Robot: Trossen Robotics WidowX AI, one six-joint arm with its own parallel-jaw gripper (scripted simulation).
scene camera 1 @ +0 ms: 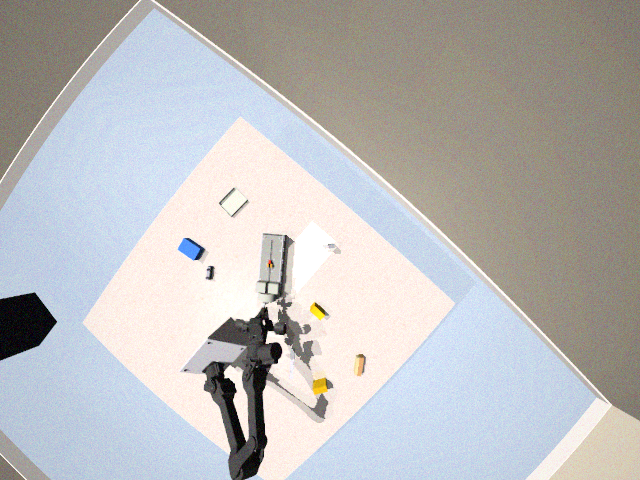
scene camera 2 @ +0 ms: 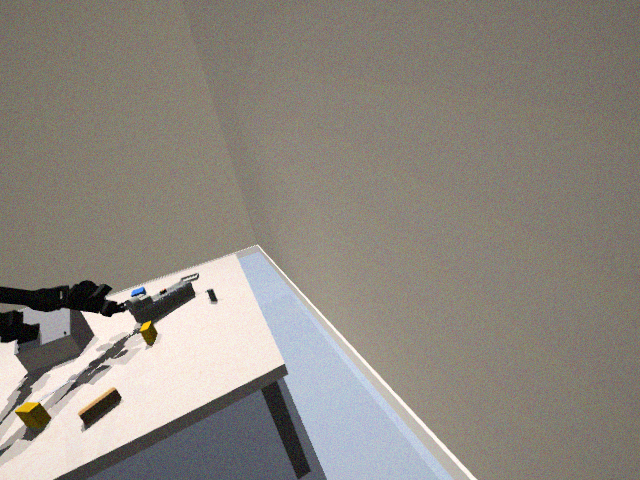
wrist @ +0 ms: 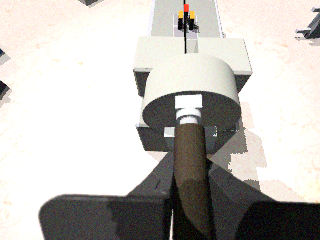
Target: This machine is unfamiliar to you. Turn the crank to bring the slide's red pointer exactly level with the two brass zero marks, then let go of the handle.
Scene:
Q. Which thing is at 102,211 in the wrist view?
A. My gripper.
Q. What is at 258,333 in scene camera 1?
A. My gripper.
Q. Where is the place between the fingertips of my gripper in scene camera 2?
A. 124,310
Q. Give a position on a grey slide machine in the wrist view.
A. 173,60

